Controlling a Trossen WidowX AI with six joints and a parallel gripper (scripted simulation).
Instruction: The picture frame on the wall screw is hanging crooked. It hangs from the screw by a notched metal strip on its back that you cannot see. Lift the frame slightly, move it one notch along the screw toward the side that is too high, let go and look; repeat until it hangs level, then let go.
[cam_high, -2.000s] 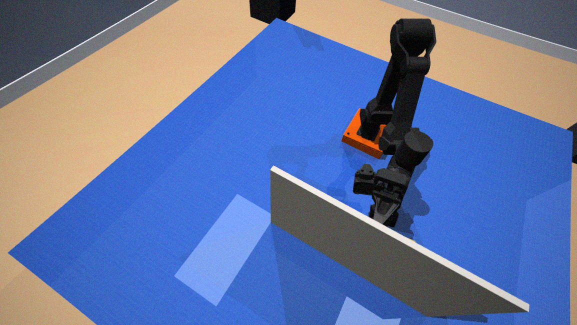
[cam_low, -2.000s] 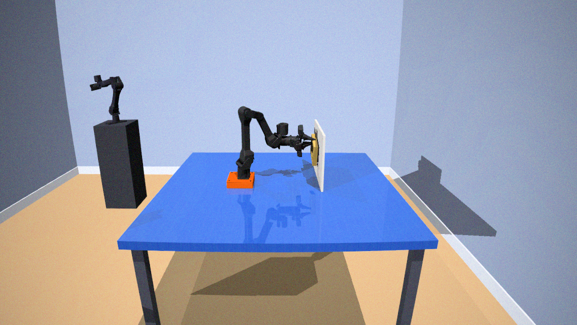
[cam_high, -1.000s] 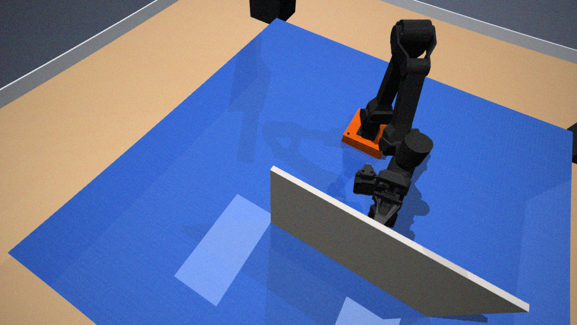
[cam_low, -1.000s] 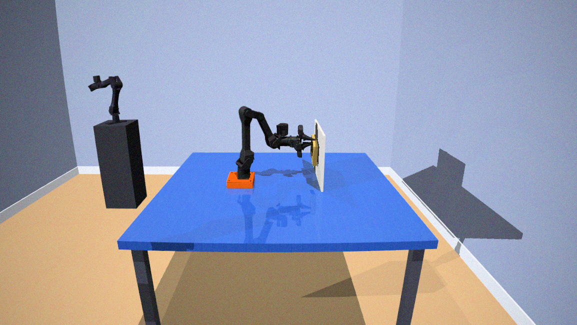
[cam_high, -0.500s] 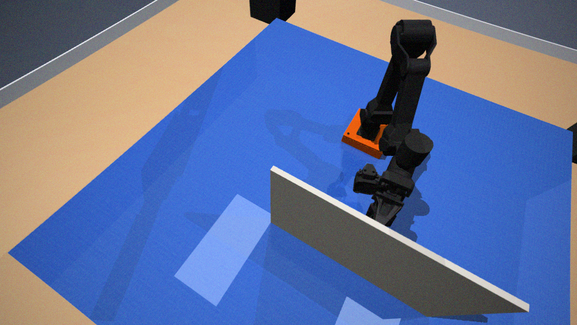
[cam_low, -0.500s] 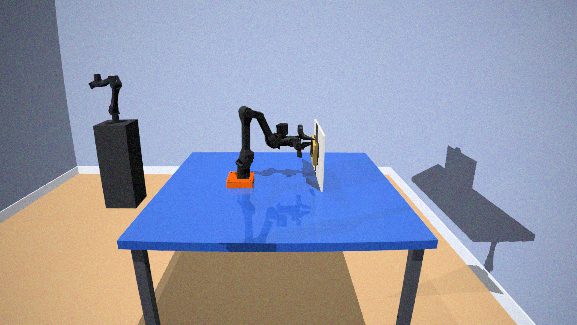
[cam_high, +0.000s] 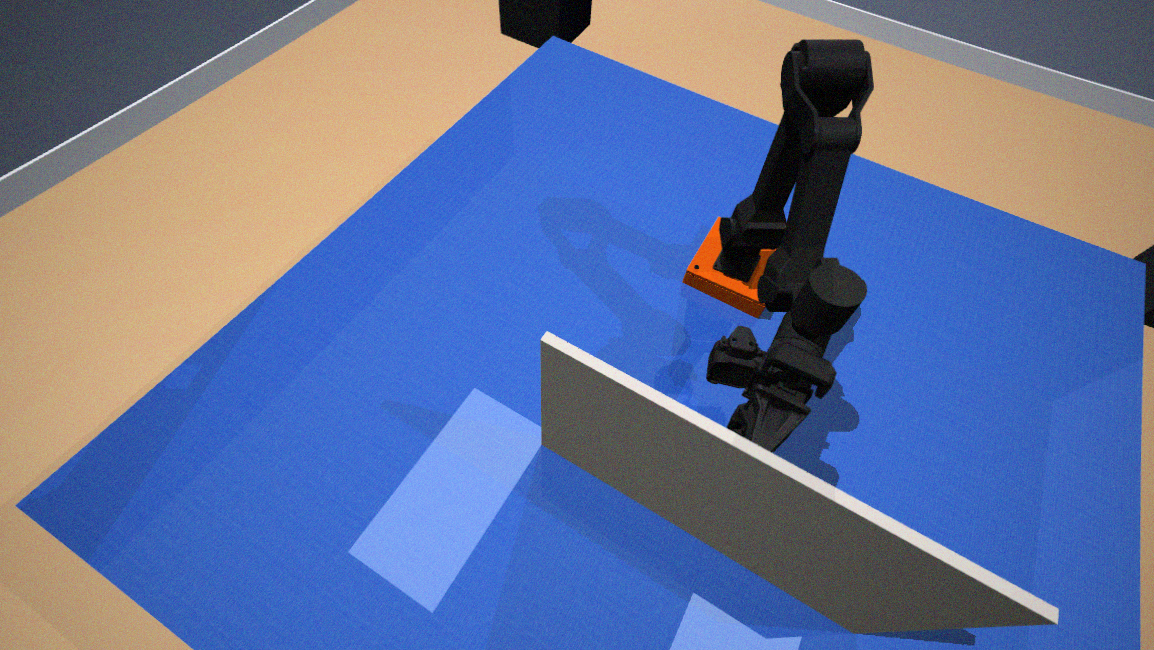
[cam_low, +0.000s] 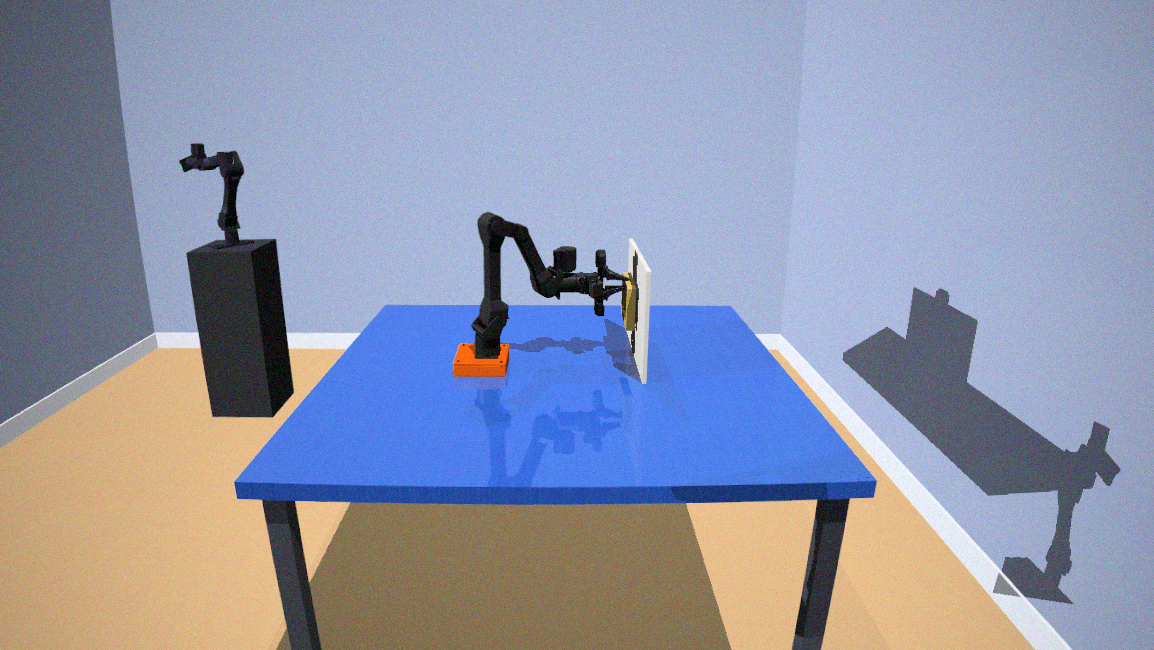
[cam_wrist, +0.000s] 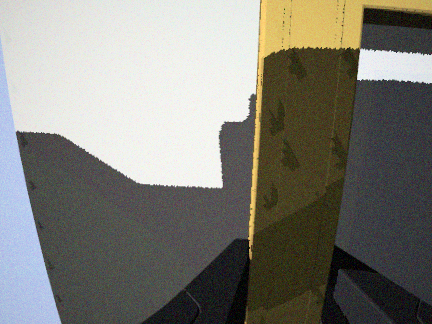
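The picture frame is 5 cm below my gripper tip and 1 cm ahead of it. Round my gripper tip: wall panel: 6 cm below, 2 cm ahead.
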